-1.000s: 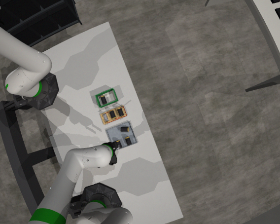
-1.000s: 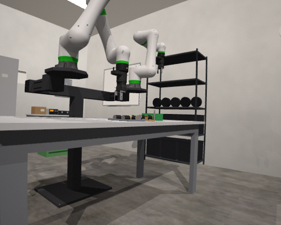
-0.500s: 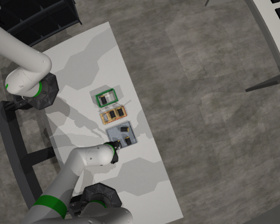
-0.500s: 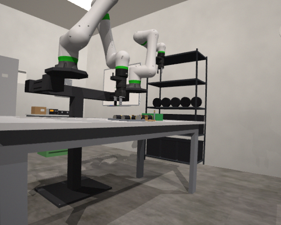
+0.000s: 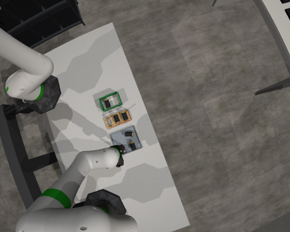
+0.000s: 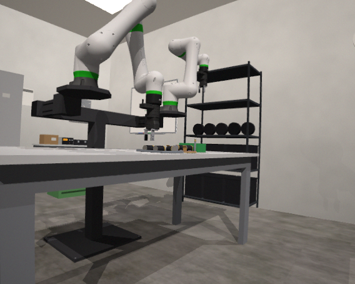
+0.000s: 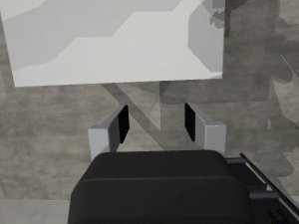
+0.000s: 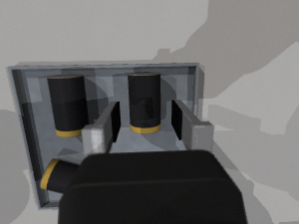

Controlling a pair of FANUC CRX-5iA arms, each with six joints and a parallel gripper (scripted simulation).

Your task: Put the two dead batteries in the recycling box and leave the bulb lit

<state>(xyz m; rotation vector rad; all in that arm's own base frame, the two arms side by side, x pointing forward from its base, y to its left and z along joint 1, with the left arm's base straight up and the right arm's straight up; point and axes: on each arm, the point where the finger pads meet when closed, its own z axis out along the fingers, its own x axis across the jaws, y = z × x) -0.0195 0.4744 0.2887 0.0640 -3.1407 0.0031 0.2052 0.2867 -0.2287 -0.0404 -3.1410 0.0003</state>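
Right now my right hand is 36 cm to the right of the green recycling box, 9 cm short of it and 6 cm above it. From my right hand the other things lie so: grey tray (8 cm below, 5 cm ahead, 4 cm to the left).
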